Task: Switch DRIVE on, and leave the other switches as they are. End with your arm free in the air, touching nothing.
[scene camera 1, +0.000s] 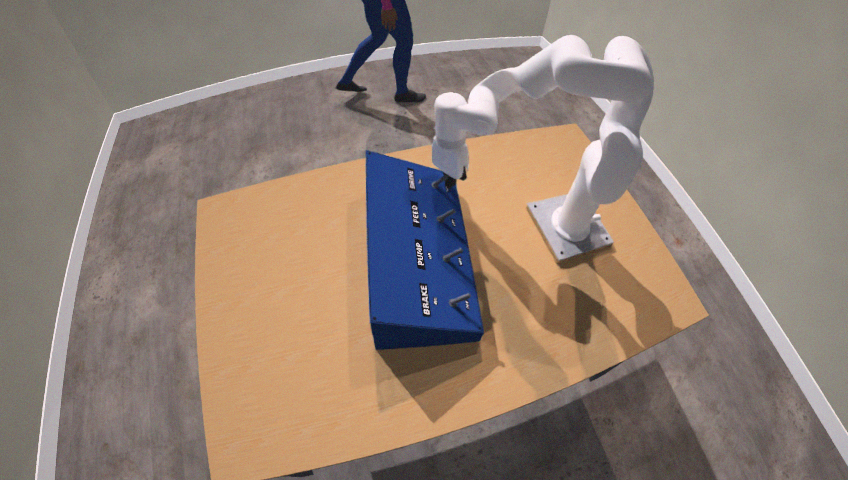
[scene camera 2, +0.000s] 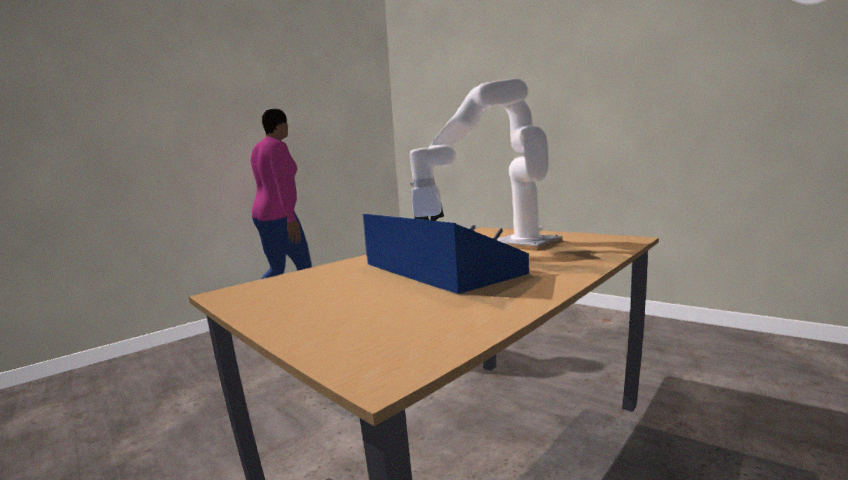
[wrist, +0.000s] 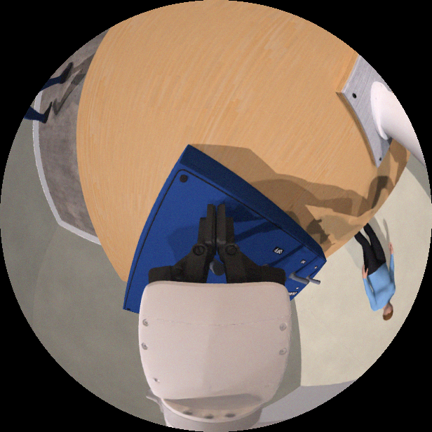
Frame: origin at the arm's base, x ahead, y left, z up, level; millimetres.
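Where they show: gripper, fingertip midpoint: (scene camera 1: 450,184); arm's base at its link origin: (scene camera 1: 570,224) (scene camera 2: 526,238).
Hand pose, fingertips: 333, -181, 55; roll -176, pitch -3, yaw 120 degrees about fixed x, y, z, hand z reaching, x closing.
Things, the pixels of their top centre, and the offset from my fingertips, as dx, dy, dz. Level surfaces: height alone.
- DRIVE lever at its top centre: (scene camera 1: 441,175) +34, +9, +55
- FEED lever at its top centre: (scene camera 1: 448,210) +53, +127, +53
- PUMP lever at its top centre: (scene camera 1: 454,249) +73, +246, +53
- BRAKE lever at its top centre: (scene camera 1: 462,295) +92, +364, +53
- table at its surface level: dz -76
The blue sloped switch panel (scene camera 1: 392,249) (scene camera 2: 410,255) (wrist: 155,250) stands on the table. The DRIVE lever (scene camera 1: 437,183) is at its far end in scene camera 1 and leans toward the OFF side. The FEED lever (scene camera 1: 445,216), PUMP lever (scene camera 1: 452,255) and BRAKE lever (scene camera 1: 459,300) lean the same way. My gripper (scene camera 1: 450,186) (wrist: 216,213) is shut and empty, pointing down at the panel's low edge beside the DRIVE lever. In the wrist view a grey lever tip (wrist: 217,268) shows by the finger bases. Whether the fingers touch the lever or panel I cannot tell. The panel hides the fingertips in scene camera 2.
The table (scene camera 1: 273,297) (scene camera 2: 333,333) (wrist: 210,75) also carries the arm's base plate (scene camera 1: 571,248) (wrist: 356,95). A person in pink (scene camera 2: 273,178) stands beyond the table. A person in light blue (wrist: 381,282) shows in the wrist view. The FEED lever is the nearest neighbour of DRIVE.
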